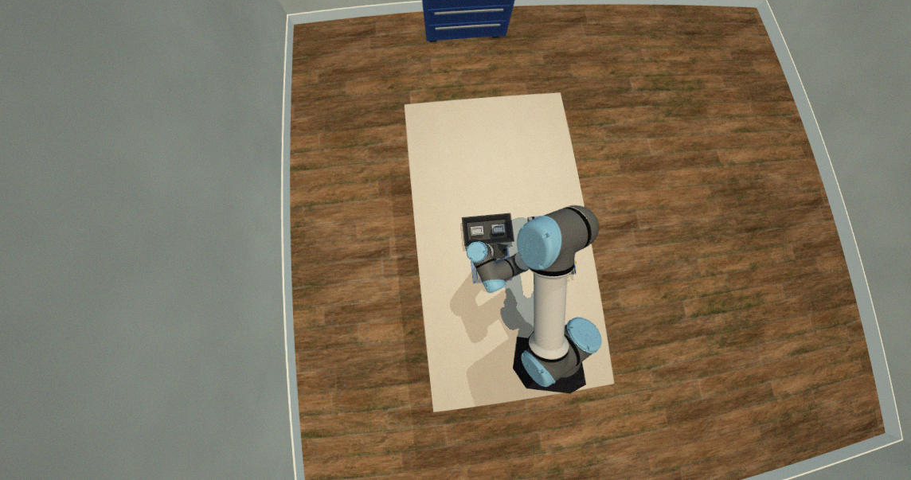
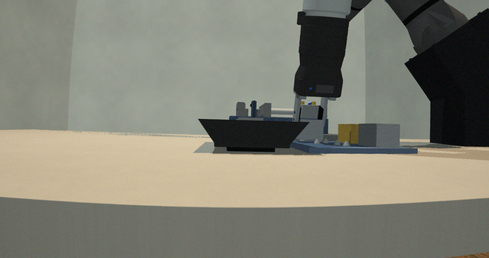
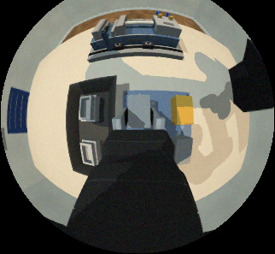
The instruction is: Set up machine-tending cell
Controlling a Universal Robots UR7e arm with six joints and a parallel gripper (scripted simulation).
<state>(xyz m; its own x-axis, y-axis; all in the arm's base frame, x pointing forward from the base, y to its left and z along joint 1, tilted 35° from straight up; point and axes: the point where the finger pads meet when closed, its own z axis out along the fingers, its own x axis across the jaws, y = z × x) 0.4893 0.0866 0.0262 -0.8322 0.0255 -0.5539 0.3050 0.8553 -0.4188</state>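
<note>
Now: hand 10 cm past the brass blank and 3 cm above it. The rest, counted from my hand: hose end block 25 cm to the right, 12 cm behind, 2 cm above; vise 27 cm to the right, 3 cm behind, 2 cm below.
</note>
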